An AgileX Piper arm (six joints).
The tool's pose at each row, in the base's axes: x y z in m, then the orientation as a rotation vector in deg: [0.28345, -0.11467, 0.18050, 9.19, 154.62, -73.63]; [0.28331, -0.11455, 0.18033, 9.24, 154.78, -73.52]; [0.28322, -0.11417, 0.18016, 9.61, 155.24, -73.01]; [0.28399, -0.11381, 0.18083, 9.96, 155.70, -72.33]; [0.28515, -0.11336, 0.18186, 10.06, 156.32, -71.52]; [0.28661, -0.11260, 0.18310, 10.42, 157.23, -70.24]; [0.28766, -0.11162, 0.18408, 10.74, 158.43, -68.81]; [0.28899, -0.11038, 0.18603, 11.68, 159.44, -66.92]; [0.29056, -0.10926, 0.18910, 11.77, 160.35, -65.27]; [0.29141, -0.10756, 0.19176, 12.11, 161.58, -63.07]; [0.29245, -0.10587, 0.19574, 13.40, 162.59, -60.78]
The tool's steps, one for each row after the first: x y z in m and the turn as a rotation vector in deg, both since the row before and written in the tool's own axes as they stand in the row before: [0.00017, 0.00018, 0.00000, -0.10, 0.11, -0.01]; [0.00013, 0.00035, -0.00020, -0.41, 0.33, 0.14]; [-0.00086, -0.00015, -0.00064, -0.51, 0.27, 0.16]; [-0.00130, -0.00029, -0.00091, -0.64, 0.29, -0.02]; [-0.00161, -0.00019, -0.00127, -0.98, 0.47, 0.11]; [-0.00114, 0.00010, -0.00131, -1.14, 0.67, 0.00]; [-0.00154, -0.00035, -0.00215, -1.35, 0.58, 0.51]; [-0.00195, -0.00111, -0.00285, -1.21, 0.32, 0.00]; [-0.00111, -0.00048, -0.00304, -1.60, 0.54, 0.11]; [-0.00147, -0.00124, -0.00401, -1.58, 0.64, 0.74]
